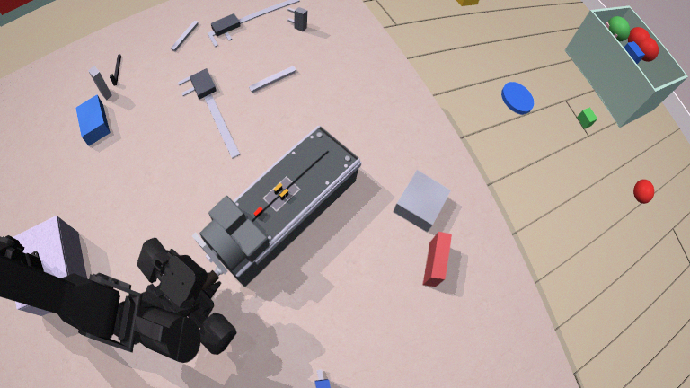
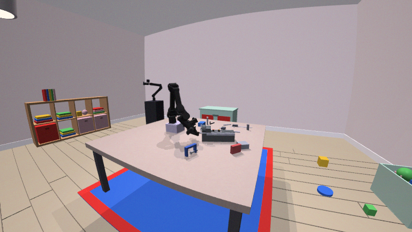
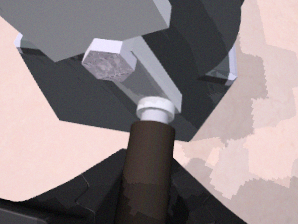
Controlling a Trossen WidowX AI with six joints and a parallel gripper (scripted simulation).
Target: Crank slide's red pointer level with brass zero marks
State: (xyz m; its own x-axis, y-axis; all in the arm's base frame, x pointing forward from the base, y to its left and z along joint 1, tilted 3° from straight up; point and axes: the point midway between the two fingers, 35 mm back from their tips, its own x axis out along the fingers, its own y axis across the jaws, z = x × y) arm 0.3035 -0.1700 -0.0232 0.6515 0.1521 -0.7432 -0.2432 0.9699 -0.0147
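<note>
Right now my gripper tip is 110 mm short of the red pointer, 40 mm to the right of it and 40 mm below it. Round my gripper tip: dark brown crank handle: 20 mm behind, 20 mm above; then red block: 310 mm ahead, 150 mm to the right, 10 mm below; then grey block: 350 mm ahead, 50 mm to the right, 20 mm below.
</note>
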